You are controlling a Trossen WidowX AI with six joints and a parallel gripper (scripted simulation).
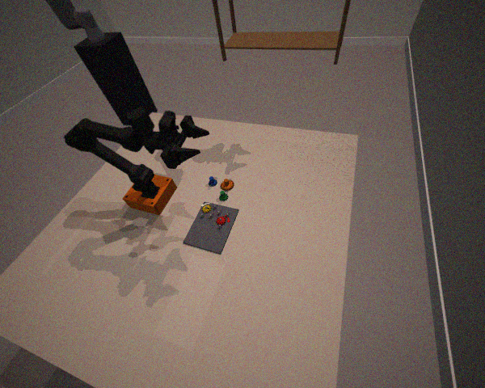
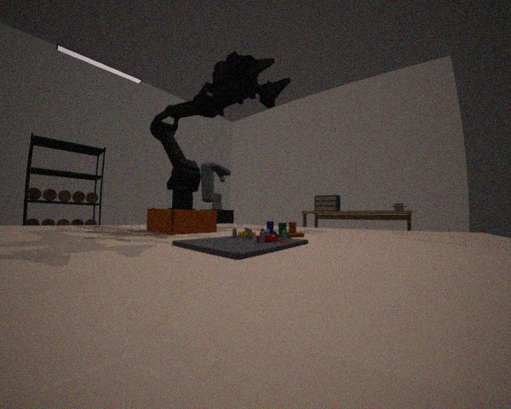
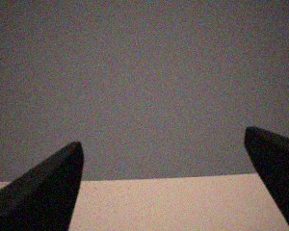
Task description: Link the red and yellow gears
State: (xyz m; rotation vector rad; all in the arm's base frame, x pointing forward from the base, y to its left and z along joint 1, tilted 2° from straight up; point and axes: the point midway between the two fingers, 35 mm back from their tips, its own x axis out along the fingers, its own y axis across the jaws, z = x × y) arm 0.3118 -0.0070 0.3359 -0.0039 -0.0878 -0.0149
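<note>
The green gear is 4 cm behind my gripper tip, 8 cm to the left of it and 39 cm below it. Round my gripper tip: red arrow: 1 cm ahead, 3 cm to the right, 39 cm below; then yellow gear: 9 cm behind, 38 cm below; then red gear: 1 cm behind, 5 cm to the right, 39 cm below.
</note>
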